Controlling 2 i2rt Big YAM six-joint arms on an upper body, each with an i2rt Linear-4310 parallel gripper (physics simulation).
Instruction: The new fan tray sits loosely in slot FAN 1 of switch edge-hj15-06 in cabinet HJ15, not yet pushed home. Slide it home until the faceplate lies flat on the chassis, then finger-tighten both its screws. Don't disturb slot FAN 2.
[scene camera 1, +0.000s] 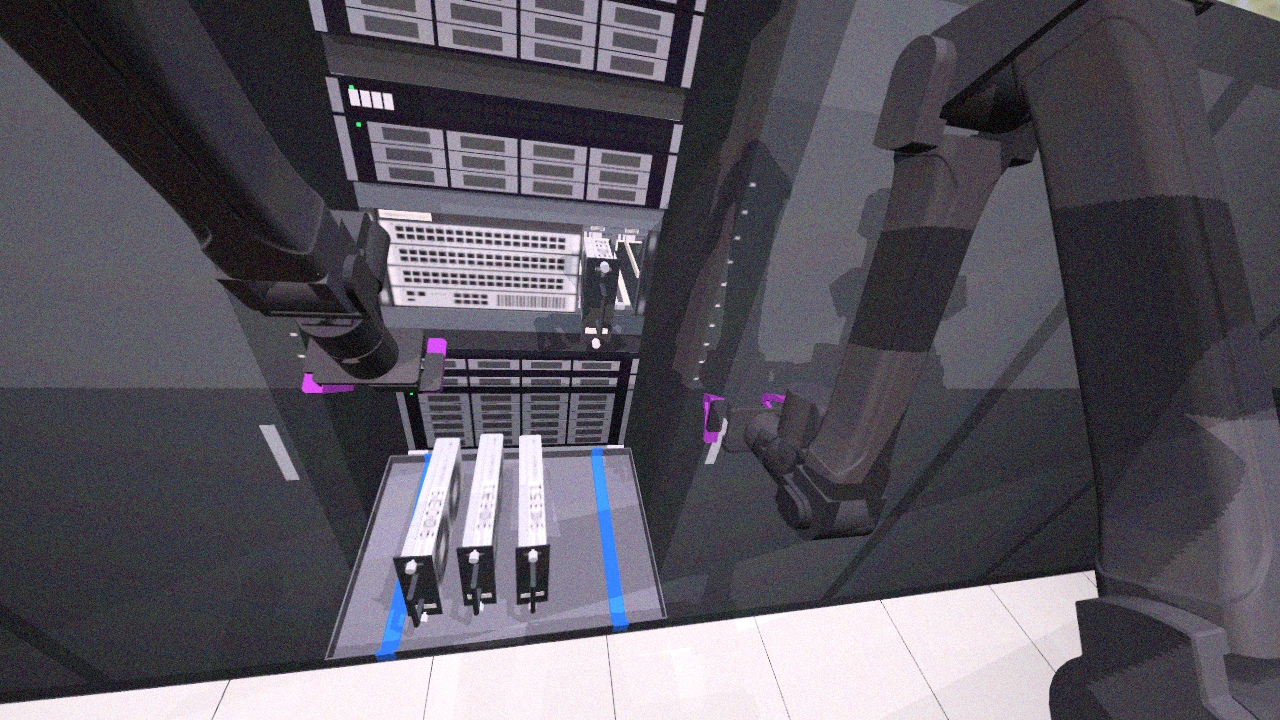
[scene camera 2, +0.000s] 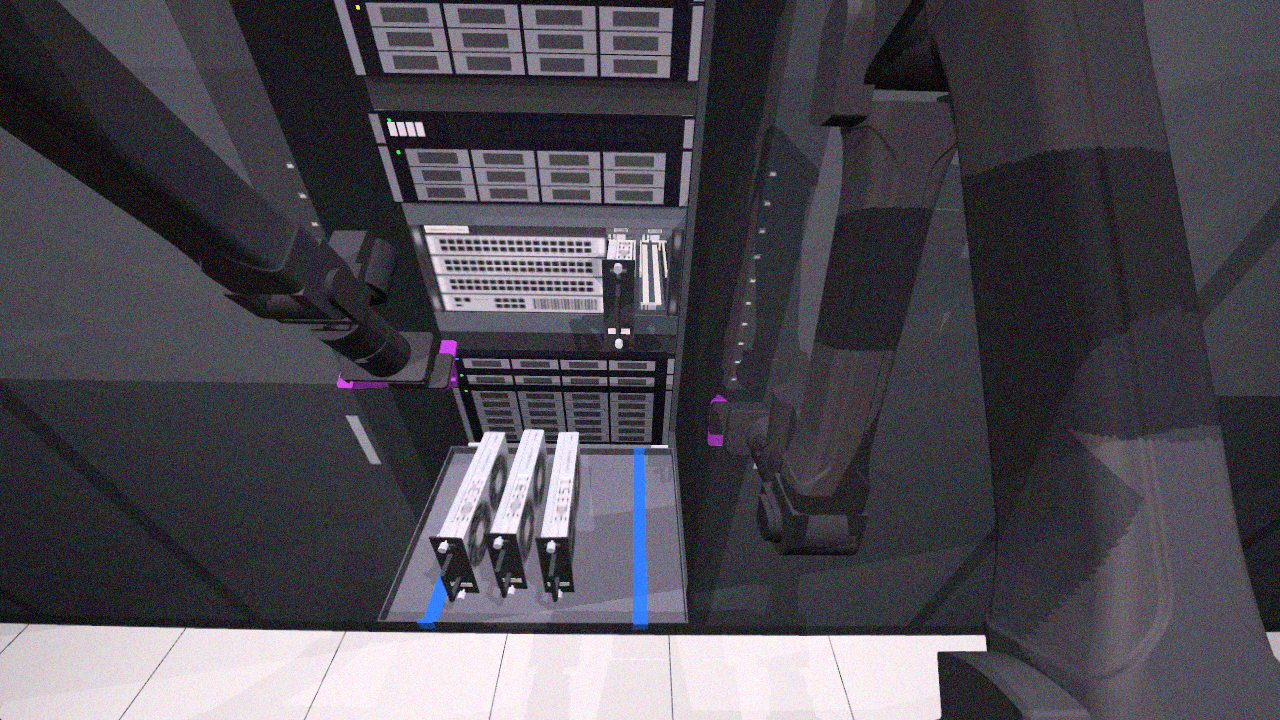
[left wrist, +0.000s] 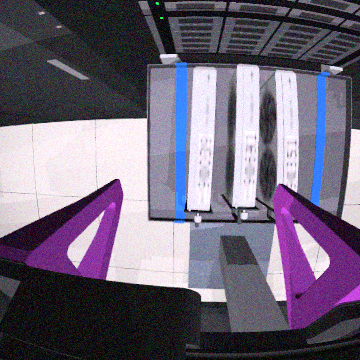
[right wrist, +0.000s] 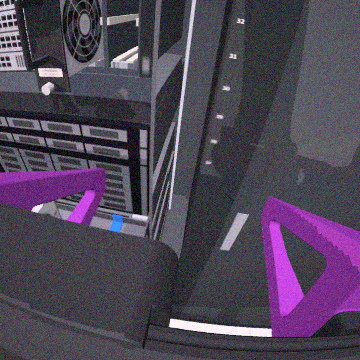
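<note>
My left gripper (scene camera 1: 395, 385) is open and holding nothing, and I see a pull-out tray (scene camera 1: 389, 650) with it. Scene camera 2 gives me my right gripper (scene camera 2: 749, 398), which is open as well and holds nothing, together with my left gripper (scene camera 2: 422, 382) and the pull-out tray (scene camera 2: 430, 621). The left wrist view shows me my left gripper (left wrist: 197, 188) and the tray (left wrist: 168, 60). In the right wrist view I find my right gripper (right wrist: 184, 192), and the tray (right wrist: 141, 220) is there too.
</note>
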